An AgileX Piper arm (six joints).
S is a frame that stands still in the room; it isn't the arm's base.
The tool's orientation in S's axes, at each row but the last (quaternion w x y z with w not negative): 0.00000, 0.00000, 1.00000, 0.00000; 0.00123, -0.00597, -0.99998, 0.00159; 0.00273, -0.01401, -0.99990, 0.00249; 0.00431, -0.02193, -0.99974, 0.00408
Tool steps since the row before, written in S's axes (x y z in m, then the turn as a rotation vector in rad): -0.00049, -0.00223, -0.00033, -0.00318, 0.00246, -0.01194; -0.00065, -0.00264, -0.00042, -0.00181, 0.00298, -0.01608; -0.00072, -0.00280, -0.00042, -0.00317, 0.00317, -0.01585; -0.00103, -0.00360, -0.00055, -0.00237, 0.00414, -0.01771
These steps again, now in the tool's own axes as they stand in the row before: 0.00049, -0.00223, 0.00033, 0.00318, 0.00246, 0.01194; 0.00062, -0.00265, 0.00043, 0.00181, 0.00301, 0.01607; 0.00064, -0.00282, 0.00044, 0.00317, 0.00316, 0.01585; 0.00087, -0.00364, 0.00059, 0.00240, 0.00418, 0.01770
